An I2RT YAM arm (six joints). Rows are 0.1 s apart.
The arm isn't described. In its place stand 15 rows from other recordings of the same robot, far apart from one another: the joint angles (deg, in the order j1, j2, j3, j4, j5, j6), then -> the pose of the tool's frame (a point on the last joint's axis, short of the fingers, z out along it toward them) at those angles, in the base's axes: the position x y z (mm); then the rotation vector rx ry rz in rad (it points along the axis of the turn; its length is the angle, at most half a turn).
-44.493, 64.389, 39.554, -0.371, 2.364, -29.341 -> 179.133 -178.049 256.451 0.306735 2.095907 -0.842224
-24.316, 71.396, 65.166, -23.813, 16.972, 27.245 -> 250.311 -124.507 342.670 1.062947 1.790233 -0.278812
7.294, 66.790, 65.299, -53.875, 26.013, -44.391 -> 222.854 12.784 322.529 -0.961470 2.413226 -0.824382
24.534, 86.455, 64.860, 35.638, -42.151, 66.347 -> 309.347 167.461 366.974 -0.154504 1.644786 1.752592
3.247, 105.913, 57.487, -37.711, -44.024, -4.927 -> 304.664 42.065 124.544 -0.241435 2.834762 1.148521
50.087, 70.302, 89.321, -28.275, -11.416, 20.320 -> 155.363 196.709 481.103 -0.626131 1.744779 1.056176
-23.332, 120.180, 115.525, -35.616, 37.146, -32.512 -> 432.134 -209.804 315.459 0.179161 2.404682 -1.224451
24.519, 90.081, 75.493, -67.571, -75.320, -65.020 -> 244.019 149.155 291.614 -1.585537 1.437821 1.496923
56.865, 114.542, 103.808, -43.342, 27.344, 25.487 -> 256.122 362.452 281.438 -0.460451 2.329724 0.071827
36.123, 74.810, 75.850, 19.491, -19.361, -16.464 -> 231.691 183.706 470.446 -0.804802 0.955198 0.502503
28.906, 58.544, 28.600, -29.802, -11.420, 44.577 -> 153.592 92.861 174.340 0.302220 2.743097 0.667152
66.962, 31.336, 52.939, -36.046, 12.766, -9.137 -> 48.522 94.000 369.667 -1.008188 1.546912 0.509197
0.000, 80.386, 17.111, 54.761, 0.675, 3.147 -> 248.067 -0.419 165.723 0.055937 1.718568 0.030548
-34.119, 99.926, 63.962, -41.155, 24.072, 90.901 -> 259.082 -193.076 174.407 2.446623 1.199184 -0.364716
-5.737, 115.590, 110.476, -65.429, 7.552, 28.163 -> 417.236 -46.620 286.478 0.841199 2.652070 -0.087360
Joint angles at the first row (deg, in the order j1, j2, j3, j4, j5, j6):
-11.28, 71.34, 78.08, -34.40, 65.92, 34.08
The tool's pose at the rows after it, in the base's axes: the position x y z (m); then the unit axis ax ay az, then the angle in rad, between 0 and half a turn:
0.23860 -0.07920 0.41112 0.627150 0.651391 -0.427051 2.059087
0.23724 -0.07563 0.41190 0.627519 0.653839 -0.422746 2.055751
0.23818 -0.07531 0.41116 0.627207 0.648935 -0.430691 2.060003
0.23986 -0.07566 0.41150 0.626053 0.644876 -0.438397 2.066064
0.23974 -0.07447 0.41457 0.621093 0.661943 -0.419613 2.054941
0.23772 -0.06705 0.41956 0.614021 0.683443 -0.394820 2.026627
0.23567 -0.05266 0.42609 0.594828 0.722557 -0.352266 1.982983
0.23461 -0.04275 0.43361 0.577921 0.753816 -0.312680 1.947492
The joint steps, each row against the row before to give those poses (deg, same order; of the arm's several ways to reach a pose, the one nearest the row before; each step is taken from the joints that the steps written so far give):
0.32, 0.17, 0.67, -1.94, -0.35, 1.32
0.77, -0.23, 0.26, -1.19, 0.18, 0.98
0.17, 0.25, -0.01, 0.00, 1.06, 0.01
0.04, 0.50, 0.43, -0.19, 0.87, -0.14
0.12, -0.21, 0.56, -0.07, -2.49, -0.56
1.49, -0.86, 0.42, -0.09, -2.14, -0.34
3.09, -1.20, 0.51, -0.03, -3.31, -0.66
2.10, -0.56, 1.13, 0.00, -3.30, -0.63

